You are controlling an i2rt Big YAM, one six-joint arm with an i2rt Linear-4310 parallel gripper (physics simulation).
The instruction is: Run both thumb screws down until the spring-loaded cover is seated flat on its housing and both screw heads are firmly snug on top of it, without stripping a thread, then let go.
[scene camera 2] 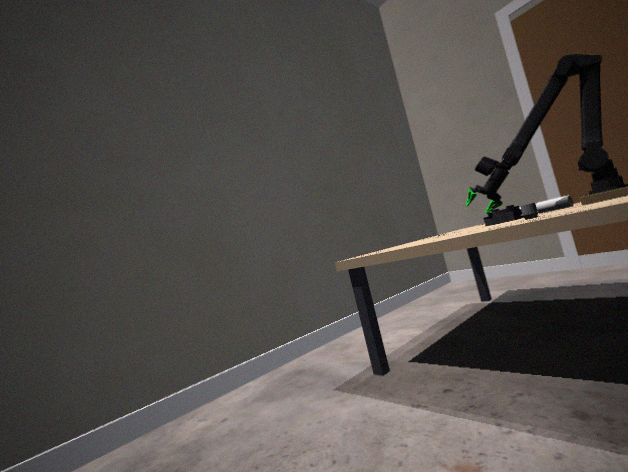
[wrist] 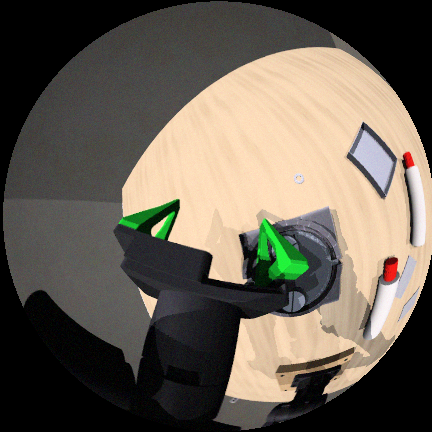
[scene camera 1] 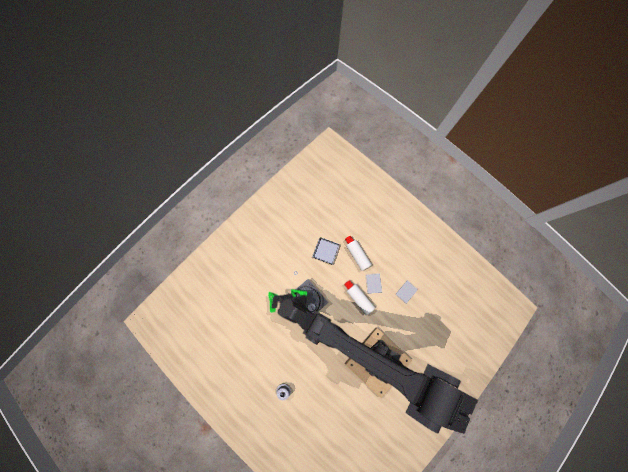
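Pixels of known places: gripper, fingertip midpoint: [scene camera 2: 476, 209] [wrist: 220, 212] [scene camera 1: 280, 292]; arm's base, origin of the base link: [scene camera 2: 609, 191].
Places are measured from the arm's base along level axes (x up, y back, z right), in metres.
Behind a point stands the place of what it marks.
Observation:
The grey housing [scene camera 1: 309, 283] @(x 0.014, y -0.390, z -0.030 m) [scene camera 2: 499, 216] @(x 0.003, y -0.333, z -0.144 m) [wrist: 322, 217] @(x 0.014, y -0.397, z -0.034 m) is a square block on the table. Its round dark cover [wrist: 320, 267] @(x 0.026, y -0.344, z -0.045 m) carries two slotted screw heads. One screw head [scene camera 1: 311, 307] @(x 0.040, y -0.311, z -0.080 m) [wrist: 296, 301] @(x 0.040, y -0.311, z -0.075 m) is partly covered by the gripper body in the wrist view; the other screw head [wrist: 289, 242] is largely behind a green finger. Whether the cover is seated flat cannot be told. My gripper [scene camera 1: 285, 297] @(x 0.058, y -0.429, z -0.139 m) [scene camera 2: 477, 208] @(x 0.058, y -0.429, z -0.139 m) [wrist: 220, 212] @(x 0.058, y -0.429, z -0.139 m) is open and empty, tilted above the housing. One finger is over the cover's side, and the other is out beyond the housing's edge.
Two white tubes with red caps [scene camera 1: 358, 253] @(x 0.024, y -0.363, z 0.200 m) [scene camera 1: 360, 299] @(x 0.024, y -0.217, z 0.090 m) lie beyond the housing, near a shallow tray [scene camera 1: 326, 251] @(x -0.025, y -0.455, z 0.110 m) [wrist: 374, 156] @(x -0.025, y -0.459, z 0.114 m) and two grey cards [scene camera 1: 373, 283] @(x -0.023, y -0.228, z 0.182 m) [scene camera 1: 406, 291] @(x -0.023, y -0.114, z 0.271 m). A small ring lies near the housing. A metal cylinder [scene camera 1: 283, 391] @(x 0.023, y -0.126, z -0.355 m) stands apart.

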